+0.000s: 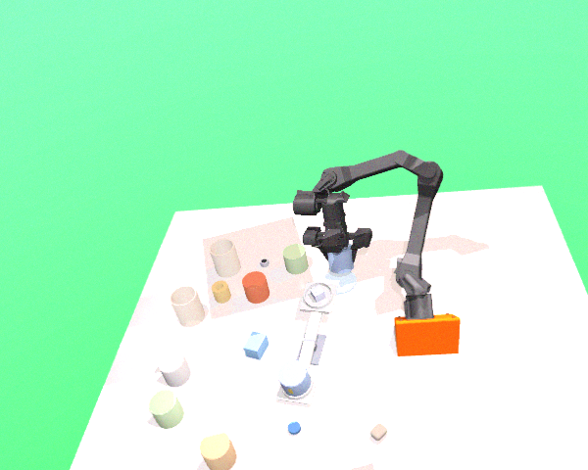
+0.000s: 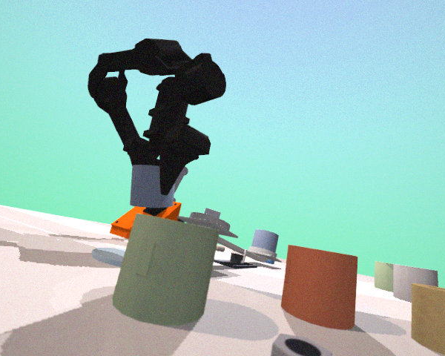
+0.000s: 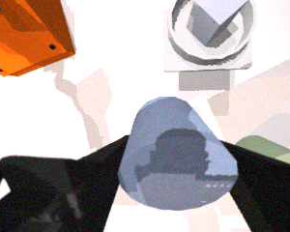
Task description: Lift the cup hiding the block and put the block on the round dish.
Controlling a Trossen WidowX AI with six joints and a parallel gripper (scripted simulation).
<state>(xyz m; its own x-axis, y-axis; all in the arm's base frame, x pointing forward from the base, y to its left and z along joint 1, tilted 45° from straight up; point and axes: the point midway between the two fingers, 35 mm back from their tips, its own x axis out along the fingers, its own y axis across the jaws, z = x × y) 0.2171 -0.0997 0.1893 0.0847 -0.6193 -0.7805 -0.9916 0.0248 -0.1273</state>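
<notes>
Right now the grey block is 5 cm ahead of my gripper tip, 11 cm to the left of it and 2 cm below it. From my gripper tip the other things lie so: orange cylinder 24 cm ahead, 3 cm to the left, 7 cm below; then pale blue round dish 2 cm ahead, 2 cm to the right, 10 cm below; then balance 7 cm ahead, 23 cm to the left, 7 cm below.
</notes>
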